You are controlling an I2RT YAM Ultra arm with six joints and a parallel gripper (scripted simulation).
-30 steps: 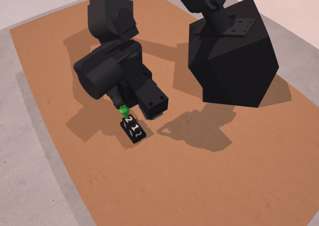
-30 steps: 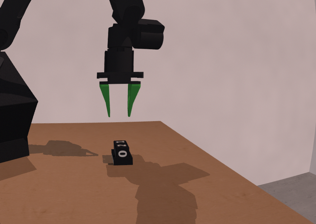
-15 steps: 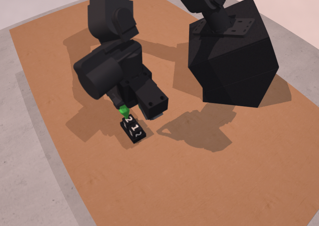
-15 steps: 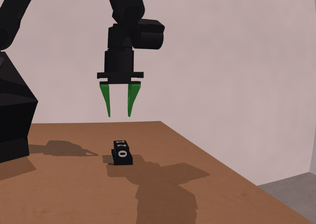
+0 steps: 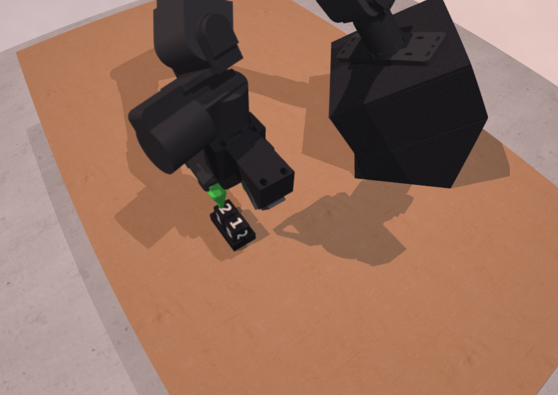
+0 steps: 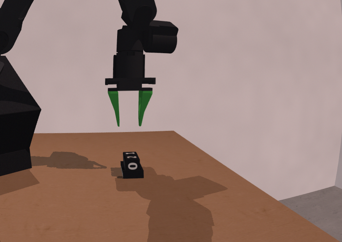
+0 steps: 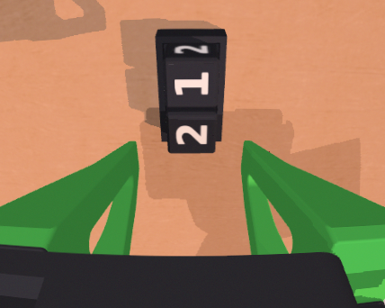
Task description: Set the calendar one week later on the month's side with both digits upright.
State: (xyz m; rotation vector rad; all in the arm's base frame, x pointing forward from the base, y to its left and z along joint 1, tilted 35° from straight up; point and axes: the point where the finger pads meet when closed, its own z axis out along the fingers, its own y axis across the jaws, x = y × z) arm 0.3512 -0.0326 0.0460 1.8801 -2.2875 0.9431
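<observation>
My gripper is now 10 mm to the left of the black tray and 100 mm above it.
</observation>
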